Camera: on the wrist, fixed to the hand. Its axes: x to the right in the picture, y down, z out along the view.
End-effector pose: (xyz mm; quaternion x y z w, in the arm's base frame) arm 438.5 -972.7 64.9 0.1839 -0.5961 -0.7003 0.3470
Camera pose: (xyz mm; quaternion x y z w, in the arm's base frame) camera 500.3 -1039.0 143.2 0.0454 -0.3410 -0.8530 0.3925
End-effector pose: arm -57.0 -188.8 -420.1 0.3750 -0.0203 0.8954 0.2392
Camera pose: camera -156.0 -250.9 -446.4 0.2846 -0.3189 0.8396 0.3352
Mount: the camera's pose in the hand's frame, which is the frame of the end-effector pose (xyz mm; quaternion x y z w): 16.3 95.1 -71.0 -0.3261 -0.0094 0.0145 0.9452
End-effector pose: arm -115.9 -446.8 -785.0 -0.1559 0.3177 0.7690 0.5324
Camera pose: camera -216.4 -503.5 -817.0 -0.3091 0.0468 0.8396 0.4442
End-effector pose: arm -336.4 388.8 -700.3 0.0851 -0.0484 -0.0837 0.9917
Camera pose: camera -297.6 489.8 -751.8 -0.2444 -0.0290 -0.0813 0.9658
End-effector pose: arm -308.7 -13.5 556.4 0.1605 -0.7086 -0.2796 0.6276
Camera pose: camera -230.0 38.6 630.2 -0.0659 -0.5868 -0.4878 0.6429
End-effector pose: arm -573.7 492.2 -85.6 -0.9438 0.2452 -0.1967 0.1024
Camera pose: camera -630.7 395.5 -43.9 0.9237 -0.3086 0.0956 0.2058
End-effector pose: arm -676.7 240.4 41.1 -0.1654 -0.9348 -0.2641 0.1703
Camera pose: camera -636.8 281.5 146.3 -0.2279 -0.7967 -0.5504 0.1021
